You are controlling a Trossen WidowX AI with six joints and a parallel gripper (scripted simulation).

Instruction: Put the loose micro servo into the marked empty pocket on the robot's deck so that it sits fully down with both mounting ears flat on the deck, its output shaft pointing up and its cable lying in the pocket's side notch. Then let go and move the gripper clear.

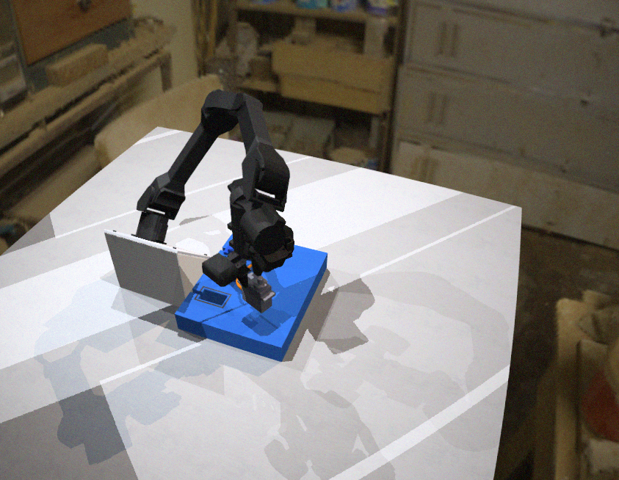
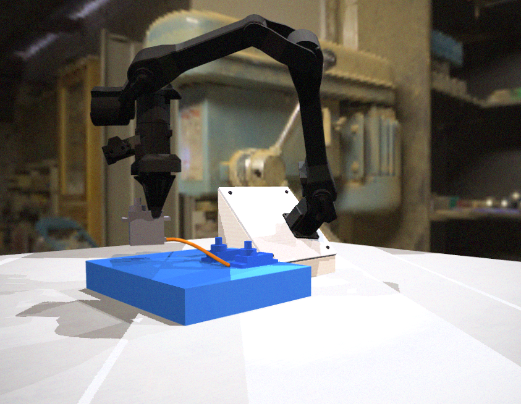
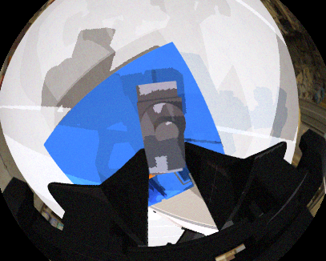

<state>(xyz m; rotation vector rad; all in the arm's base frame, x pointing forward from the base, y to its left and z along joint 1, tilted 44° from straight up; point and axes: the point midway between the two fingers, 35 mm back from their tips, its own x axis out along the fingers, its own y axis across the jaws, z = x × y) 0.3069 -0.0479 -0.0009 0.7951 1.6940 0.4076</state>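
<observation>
My gripper tip is now 1 cm short of the blue deck, 8 cm to the right of it and 10 cm above it.
</observation>
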